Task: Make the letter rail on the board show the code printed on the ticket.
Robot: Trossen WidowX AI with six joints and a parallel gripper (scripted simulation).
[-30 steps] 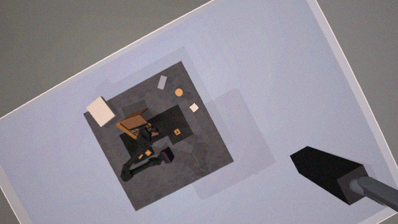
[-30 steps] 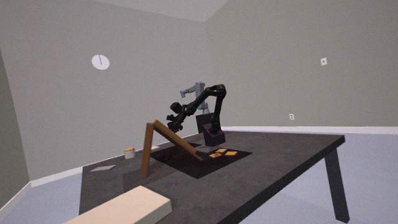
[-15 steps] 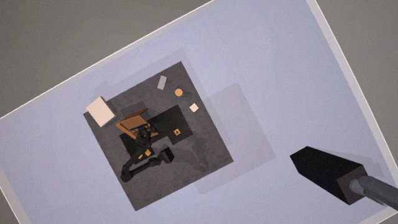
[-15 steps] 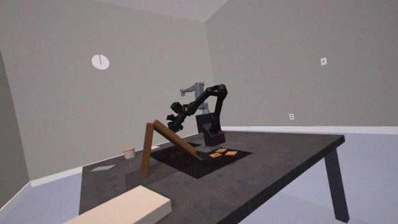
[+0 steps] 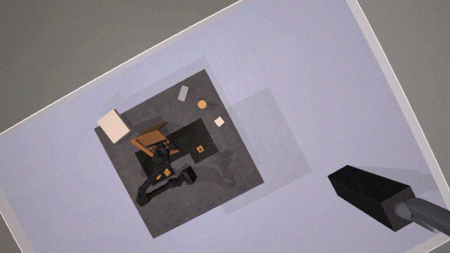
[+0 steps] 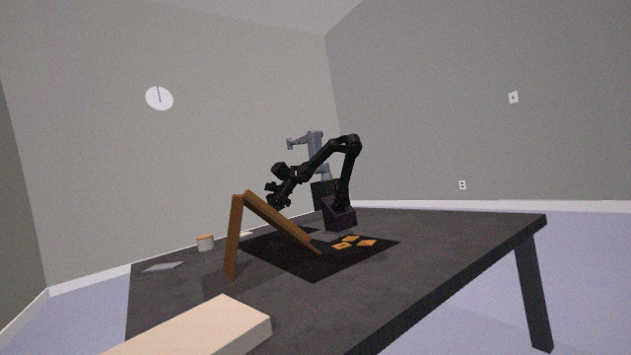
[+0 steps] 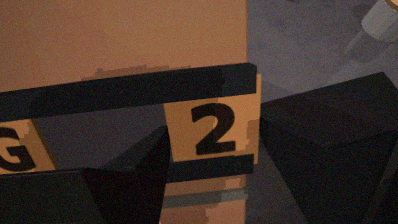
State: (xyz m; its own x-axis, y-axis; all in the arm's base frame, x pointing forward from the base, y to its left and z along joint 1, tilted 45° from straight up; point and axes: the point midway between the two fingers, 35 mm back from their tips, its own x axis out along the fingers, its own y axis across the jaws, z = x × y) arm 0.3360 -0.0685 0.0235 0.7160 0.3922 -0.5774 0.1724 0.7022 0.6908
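The white ticket is 5 cm behind my gripper tip, 10 cm to the left of it and 8 cm below it. The rest, counted from my gripper tip: letter tile right at my gripper tip; grey card 36 cm ahead, 32 cm to the right, 15 cm below; black mat 16 cm behind, 3 cm to the left, 15 cm below.
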